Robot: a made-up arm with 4 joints. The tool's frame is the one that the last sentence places.
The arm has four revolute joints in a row. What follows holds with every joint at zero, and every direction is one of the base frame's. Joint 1 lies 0.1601 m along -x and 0.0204 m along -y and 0.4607 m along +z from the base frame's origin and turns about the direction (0.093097, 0.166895, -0.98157), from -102.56 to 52.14 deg. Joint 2 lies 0.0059 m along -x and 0.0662 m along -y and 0.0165 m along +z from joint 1 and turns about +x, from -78.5 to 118.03 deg. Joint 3 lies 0.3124 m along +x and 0.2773 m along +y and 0.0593 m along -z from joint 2 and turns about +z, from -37.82 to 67.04 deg. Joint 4 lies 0.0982 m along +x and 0.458 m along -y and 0.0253 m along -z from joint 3 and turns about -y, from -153.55 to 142.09 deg. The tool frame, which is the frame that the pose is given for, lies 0.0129 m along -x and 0.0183 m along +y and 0.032 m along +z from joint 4; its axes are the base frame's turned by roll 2.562, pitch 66.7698 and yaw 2.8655 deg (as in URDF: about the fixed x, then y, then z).
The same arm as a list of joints. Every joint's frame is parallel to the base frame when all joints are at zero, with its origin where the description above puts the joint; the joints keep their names.
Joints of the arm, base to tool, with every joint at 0 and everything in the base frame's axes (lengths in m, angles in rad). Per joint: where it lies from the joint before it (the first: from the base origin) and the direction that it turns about. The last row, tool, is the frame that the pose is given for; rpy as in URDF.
joint 1: axis 0.093097 0.166895 -0.98157 origin -0.1601 -0.0204 0.4607
joint 2: axis 1 0 0 origin -0.0059 -0.0662 0.0165
joint 3: axis 0 0 1 origin 0.3124 0.2773 -0.0593
joint 4: axis 0 -1 0 origin 0.0982 -0.458 -0.0253
tool: origin -0.0129 0.0183 0.032 rpy 0.0447 1.1654 0.05
Joint limits (rad, base to tool): -1.79..0.91 -1.3701..2.06 -0.6601..1.1701 -2.68..2.4799

